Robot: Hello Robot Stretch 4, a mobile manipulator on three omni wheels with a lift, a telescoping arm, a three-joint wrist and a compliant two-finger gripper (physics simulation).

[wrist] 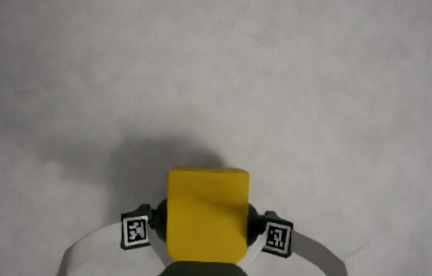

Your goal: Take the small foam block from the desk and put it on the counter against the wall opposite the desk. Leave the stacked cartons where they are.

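Places are measured from the robot's base along level axes (x ahead, y left, z up), in metres.
Where they show: end effector, tool point: [207, 219].
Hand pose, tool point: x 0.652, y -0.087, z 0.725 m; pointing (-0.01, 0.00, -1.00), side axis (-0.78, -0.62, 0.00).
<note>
After its pixels a point has its place.
A yellow foam block [208, 212] @[x 0.658, y -0.096, z 0.750 m] is at the lower middle of the wrist view, above a light grey surface. My gripper [207, 220] @[x 0.652, y -0.087, z 0.725 m] is shut on it, with one dark rounded fingertip pressed against its left side and the other against its right side. The lower end of the block meets the dark gripper body at the bottom edge of the view. The counter and the stacked cartons do not show in this view.
The light grey surface [300, 90] @[x 0.660, y -0.232, z 0.692 m] spans the background. A soft dark shadow lies on it behind and to the left of the block. No edge of the surface shows.
</note>
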